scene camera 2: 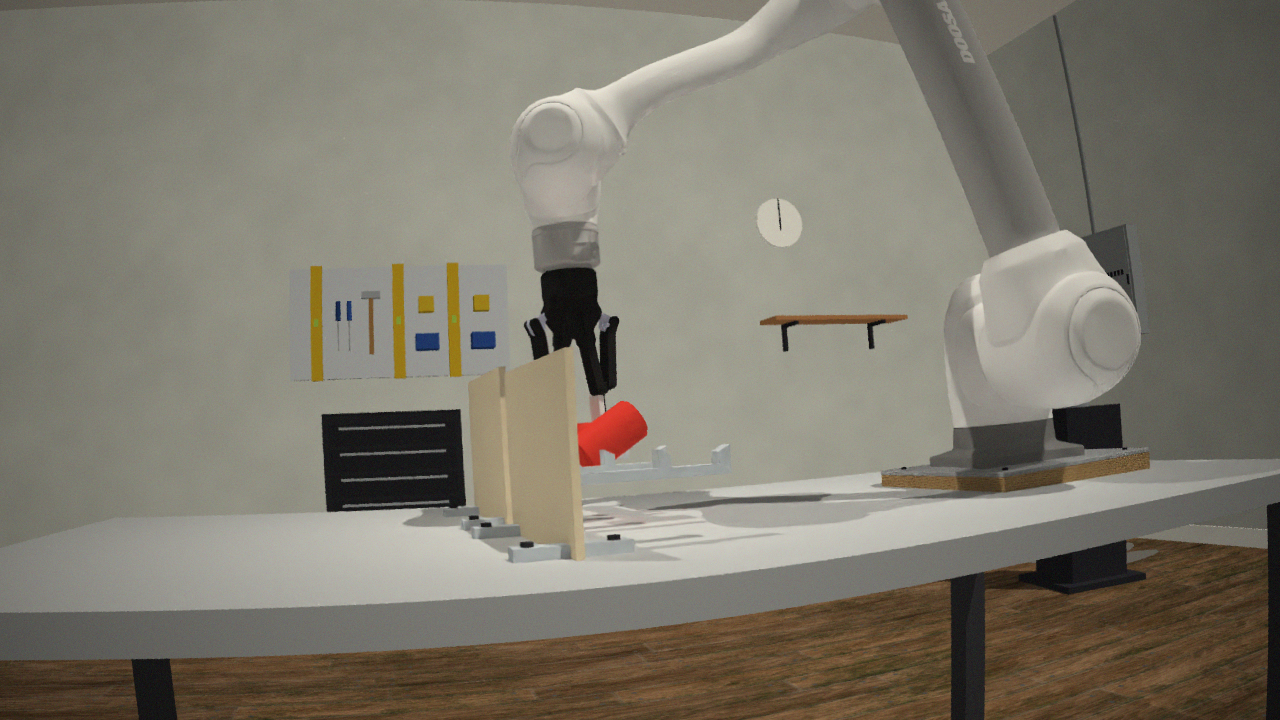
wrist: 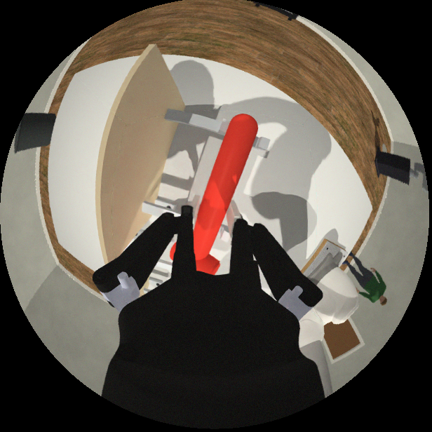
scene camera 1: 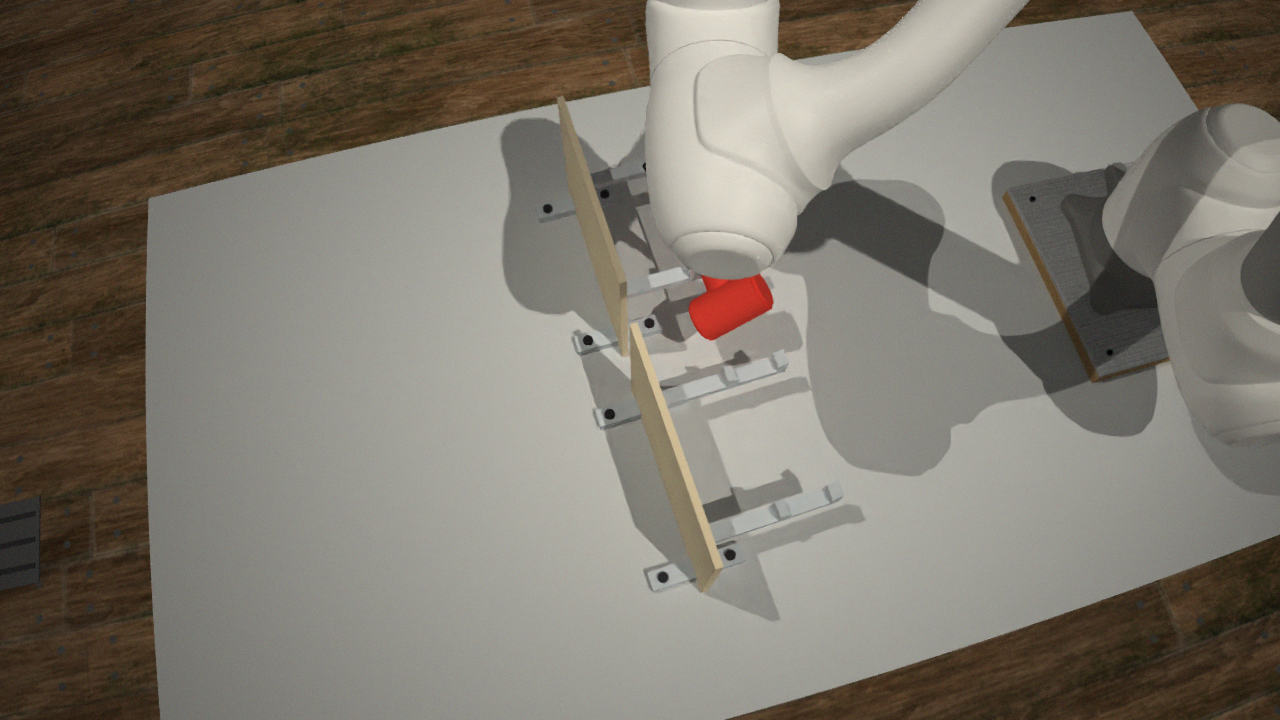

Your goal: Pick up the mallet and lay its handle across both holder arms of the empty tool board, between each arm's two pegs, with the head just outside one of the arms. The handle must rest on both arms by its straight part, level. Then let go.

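Pixels of known places: arm's base at its link origin: [scene camera 2: 1005, 460] [scene camera 1: 1134, 253].
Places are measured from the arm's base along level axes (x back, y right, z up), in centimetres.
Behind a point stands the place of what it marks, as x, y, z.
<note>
The red mallet [scene camera 1: 730, 306] @[-59.1, -10.2, 10.0] [scene camera 2: 617, 431] @[-57.7, -11.3, 8.3] [wrist: 220, 185] is at the farther tool board [scene camera 1: 595, 232] @[-73.7, -0.5, 11.2] [scene camera 2: 487, 438] @[-73.9, 0.3, 8.3] [wrist: 135, 150]. Its handle passes over that board's far arm [wrist: 202, 123]; contact is unclear. Its head is tilted. My gripper [scene camera 2: 586, 404] [wrist: 213, 205] is shut on the handle near the head; in scene camera 2 the nearer board partly hides it, and in scene camera 1 the arm does. The empty tool board [scene camera 1: 671, 456] @[-67.2, -27.7, 12.4] [scene camera 2: 541, 447] @[-66.6, -30.0, 7.1] stands nearer, with two holder arms, one [scene camera 1: 707, 386] @[-62.0, -17.5, 4.5] beside the mallet's head and one [scene camera 1: 760, 517] @[-57.6, -32.9, 4.6] farther off, each with two pegs.
Both boards stand upright on the pale table [scene camera 1: 358, 402] @[-104.6, -14.3, -2.7] [scene camera 2: 268, 573] @[-90.8, -42.0, -2.7], almost end to end. Bolted feet [scene camera 1: 662, 576] @[-68.4, -37.7, -1.1] [scene camera 2: 537, 551] @[-67.4, -38.7, -1.8] stick out below them. The robot's base plate [scene camera 1: 1056, 286] @[-13.1, -4.4, -0.6] [scene camera 2: 1011, 479] @[-9.3, -17.3, -1.2] is on the arm side of the boards.
</note>
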